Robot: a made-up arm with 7 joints. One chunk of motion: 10 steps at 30 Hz.
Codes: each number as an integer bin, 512 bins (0 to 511) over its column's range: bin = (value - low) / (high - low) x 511, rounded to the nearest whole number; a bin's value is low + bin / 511 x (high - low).
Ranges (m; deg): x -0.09..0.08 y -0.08..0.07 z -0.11..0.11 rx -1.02..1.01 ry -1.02..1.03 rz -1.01..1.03
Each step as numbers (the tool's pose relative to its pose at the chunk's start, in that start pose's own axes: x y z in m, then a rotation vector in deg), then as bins.
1 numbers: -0.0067 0.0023 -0.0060 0.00 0.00 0.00
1 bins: 250 280 242 257 254 253
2 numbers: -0.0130 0.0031 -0.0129 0.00 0.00 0.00
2 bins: 231 283 226 257 254 253
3 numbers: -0.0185 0.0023 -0.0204 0.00 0.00 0.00
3 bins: 215 280 208 257 254 253
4 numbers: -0.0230 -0.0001 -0.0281 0.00 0.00 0.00
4 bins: 201 272 190 257 254 253
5 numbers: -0.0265 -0.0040 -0.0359 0.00 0.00 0.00
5 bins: 191 259 172 257 254 253
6 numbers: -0.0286 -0.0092 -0.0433 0.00 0.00 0.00
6 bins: 185 241 155 257 254 253
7 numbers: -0.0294 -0.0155 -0.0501 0.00 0.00 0.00
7 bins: 182 220 139 257 254 253
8 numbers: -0.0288 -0.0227 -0.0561 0.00 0.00 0.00
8 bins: 184 195 125 257 254 253
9 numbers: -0.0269 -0.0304 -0.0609 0.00 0.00 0.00
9 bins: 190 169 114 257 254 253
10 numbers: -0.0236 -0.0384 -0.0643 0.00 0.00 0.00
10 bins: 200 142 106 257 254 253
